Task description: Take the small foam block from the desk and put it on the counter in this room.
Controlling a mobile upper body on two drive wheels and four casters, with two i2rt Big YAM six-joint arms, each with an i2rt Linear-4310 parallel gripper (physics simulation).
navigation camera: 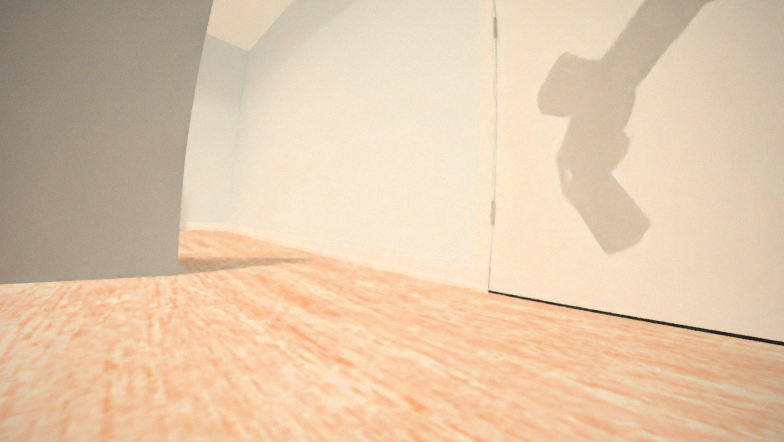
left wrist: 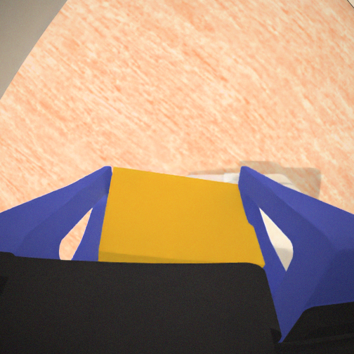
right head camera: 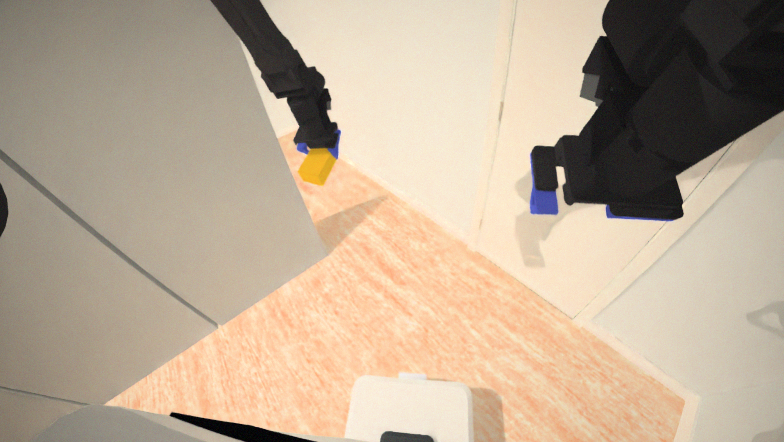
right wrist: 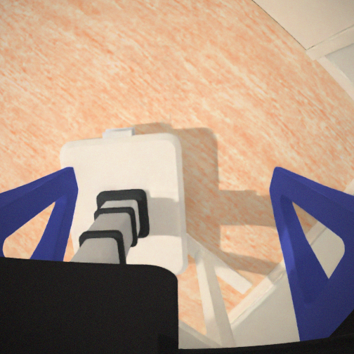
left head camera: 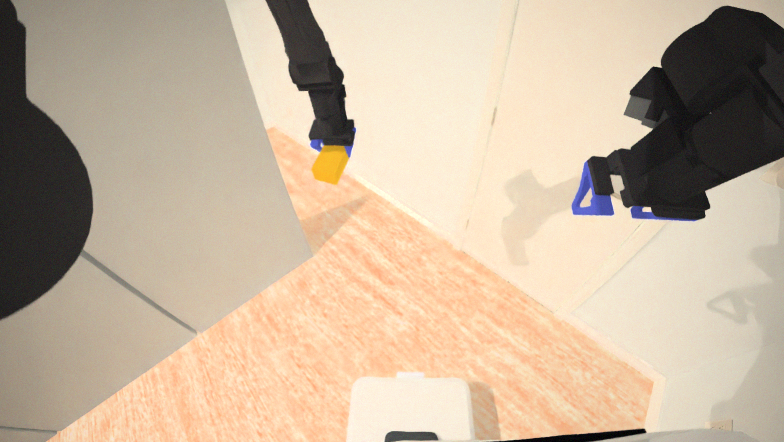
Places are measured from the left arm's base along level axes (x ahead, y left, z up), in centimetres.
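Where they show: left gripper, fingertip midpoint: (left head camera: 338, 155); right gripper, fingertip midpoint: (right head camera: 569, 210) (left head camera: 603, 212).
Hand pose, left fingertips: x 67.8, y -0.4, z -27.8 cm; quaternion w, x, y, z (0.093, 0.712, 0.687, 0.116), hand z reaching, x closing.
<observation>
After its pixels a point has its place.
A yellow foam block (left head camera: 329, 164) @[x 60.3, y 0.0, z -25.6 cm] (right head camera: 316, 166) @[x 60.4, y -0.5, z -25.7 cm] (left wrist: 175, 217) is held between the blue fingers of my left gripper (left head camera: 333, 146) @[x 67.8, y -0.4, z -27.8 cm] (right head camera: 318, 148) @[x 67.8, y -0.4, z -27.8 cm] (left wrist: 175, 177), which is shut on it, above the wood-patterned floor. My right gripper (left head camera: 620, 213) @[x 32.6, y -45.7, z -14.6 cm] (right head camera: 579, 211) @[x 32.6, y -45.7, z -14.6 cm] (right wrist: 173, 177) is open, with its fingers wide apart and no object between them. The desk and the counter cannot be made out in these views.
A large grey panel (left head camera: 164, 137) @[x 87.7, y 75.3, z -26.9 cm] (right head camera: 164, 120) @[x 87.3, y 75.6, z -15.2 cm] (navigation camera: 87, 137) @[x 97.5, y 65.8, z -99.2 cm] stands at the left. A pale wall (navigation camera: 356, 126) @[x 182.9, y -3.4, z -63.1 cm] and a hinged door (navigation camera: 549, 263) @[x 110.6, y -76.2, z -127.8 cm] with an arm's shadow run along the right. The white robot base (left head camera: 411, 406) @[x 20.0, y -22.7, z -115.0 cm] (right wrist: 125, 165) shows below.
</observation>
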